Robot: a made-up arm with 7 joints. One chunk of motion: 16 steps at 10 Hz.
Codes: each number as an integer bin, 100 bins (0 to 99) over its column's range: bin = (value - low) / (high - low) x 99, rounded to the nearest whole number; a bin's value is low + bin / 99 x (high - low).
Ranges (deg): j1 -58..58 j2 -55..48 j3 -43..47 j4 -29..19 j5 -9..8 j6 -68..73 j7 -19..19
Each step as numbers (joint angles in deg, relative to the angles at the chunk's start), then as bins.
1 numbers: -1.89 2.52 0.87 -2.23 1.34 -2.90 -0.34
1 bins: 48 55 48 55 60 46 49
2 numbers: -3.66 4.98 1.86 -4.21 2.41 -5.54 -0.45
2 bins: 46 58 49 51 66 44 48
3 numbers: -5.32 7.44 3.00 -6.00 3.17 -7.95 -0.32
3 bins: 45 60 51 47 71 42 49
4 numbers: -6.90 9.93 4.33 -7.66 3.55 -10.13 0.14
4 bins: 44 62 52 44 73 41 50
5 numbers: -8.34 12.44 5.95 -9.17 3.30 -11.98 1.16
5 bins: 42 65 54 41 72 39 53
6 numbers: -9.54 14.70 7.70 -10.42 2.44 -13.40 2.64
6 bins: 41 67 56 38 67 38 56
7 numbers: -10.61 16.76 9.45 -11.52 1.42 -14.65 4.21
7 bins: 40 69 58 36 61 37 60
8 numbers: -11.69 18.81 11.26 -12.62 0.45 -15.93 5.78
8 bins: 40 71 60 34 55 37 65
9 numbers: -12.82 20.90 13.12 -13.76 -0.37 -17.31 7.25
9 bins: 39 73 62 31 50 36 68
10 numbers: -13.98 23.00 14.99 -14.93 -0.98 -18.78 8.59
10 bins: 38 75 64 29 47 35 72
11 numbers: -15.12 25.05 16.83 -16.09 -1.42 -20.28 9.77
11 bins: 37 77 66 27 44 34 75
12 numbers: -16.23 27.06 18.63 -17.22 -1.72 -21.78 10.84
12 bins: 36 79 68 24 42 32 78
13 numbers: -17.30 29.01 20.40 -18.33 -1.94 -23.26 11.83
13 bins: 35 81 70 22 41 31 80
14 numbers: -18.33 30.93 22.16 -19.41 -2.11 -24.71 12.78
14 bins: 34 83 72 20 40 30 83
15 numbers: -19.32 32.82 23.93 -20.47 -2.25 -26.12 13.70
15 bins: 33 84 74 18 39 29 85
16 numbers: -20.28 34.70 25.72 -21.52 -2.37 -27.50 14.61
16 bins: 32 86 76 15 39 28 88
